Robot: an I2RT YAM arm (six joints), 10 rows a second.
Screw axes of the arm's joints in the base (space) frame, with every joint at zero. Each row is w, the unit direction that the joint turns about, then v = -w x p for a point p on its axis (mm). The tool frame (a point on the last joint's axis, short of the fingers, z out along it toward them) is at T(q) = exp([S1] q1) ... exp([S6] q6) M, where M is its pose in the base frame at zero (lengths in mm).
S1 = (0, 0, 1, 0.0, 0.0, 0.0)
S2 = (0, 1, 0, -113.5, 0.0, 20.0)
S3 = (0, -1, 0, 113.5, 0.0, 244.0)
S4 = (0, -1, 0, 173.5, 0.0, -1.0)
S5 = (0, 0, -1, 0.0, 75.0, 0.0)
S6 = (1, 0, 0, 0.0, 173.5, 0.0)
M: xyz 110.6 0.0 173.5 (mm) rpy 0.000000 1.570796 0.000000 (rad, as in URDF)
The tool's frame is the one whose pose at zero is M.
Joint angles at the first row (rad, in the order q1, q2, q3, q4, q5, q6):
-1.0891 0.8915 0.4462 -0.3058 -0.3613 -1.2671
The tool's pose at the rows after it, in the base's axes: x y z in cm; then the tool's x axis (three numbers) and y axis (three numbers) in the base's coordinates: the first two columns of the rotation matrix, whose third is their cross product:
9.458 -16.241 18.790 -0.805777 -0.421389 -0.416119 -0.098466 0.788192 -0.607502
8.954 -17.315 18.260 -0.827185 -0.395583 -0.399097 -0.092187 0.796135 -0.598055
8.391 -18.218 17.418 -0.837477 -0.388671 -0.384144 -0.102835 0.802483 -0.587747
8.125 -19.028 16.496 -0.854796 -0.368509 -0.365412 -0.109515 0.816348 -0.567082
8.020 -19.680 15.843 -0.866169 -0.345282 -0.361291 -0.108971 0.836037 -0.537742
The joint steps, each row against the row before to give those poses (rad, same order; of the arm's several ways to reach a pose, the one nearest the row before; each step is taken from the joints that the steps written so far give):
-0.0149 0.0676 0.0129 0.0105 0.0359 -0.0183
-0.0481 0.0571 0.0096 0.0191 -0.0006 -0.0298
-0.0466 0.0580 -0.0002 0.0250 -0.0160 -0.0461
-0.0246 0.0653 0.0045 0.0220 0.0105 -0.0233
-0.0144 0.0561 0.0132 0.0037 0.0042 -0.0053

